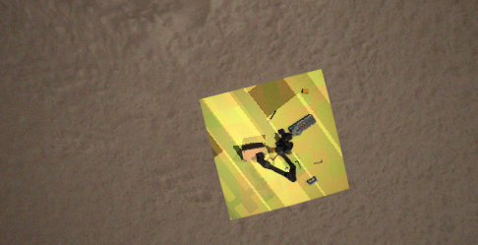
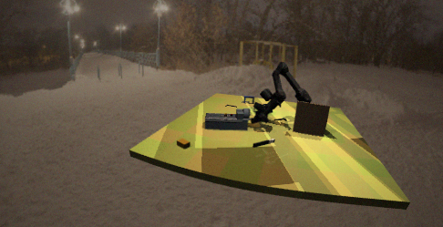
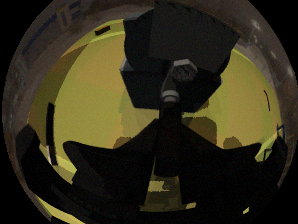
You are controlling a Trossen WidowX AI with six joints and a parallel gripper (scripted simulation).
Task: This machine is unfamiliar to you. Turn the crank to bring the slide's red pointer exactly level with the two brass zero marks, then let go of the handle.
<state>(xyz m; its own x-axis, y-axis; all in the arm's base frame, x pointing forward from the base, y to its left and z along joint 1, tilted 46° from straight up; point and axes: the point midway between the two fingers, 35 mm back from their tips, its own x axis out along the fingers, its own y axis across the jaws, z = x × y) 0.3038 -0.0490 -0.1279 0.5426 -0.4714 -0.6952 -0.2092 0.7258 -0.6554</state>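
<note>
Now: gripper tip 130 mm short of the red pointer, 50 mm below it and 20 mm to the right of it. Also, from my gripper tip: black stick: 200 mm to the left, 100 mm behind, 20 mm below; crank handle: 30 mm above, 20 mm behind; grey block: 150 mm to the right, 70 mm behind.
</note>
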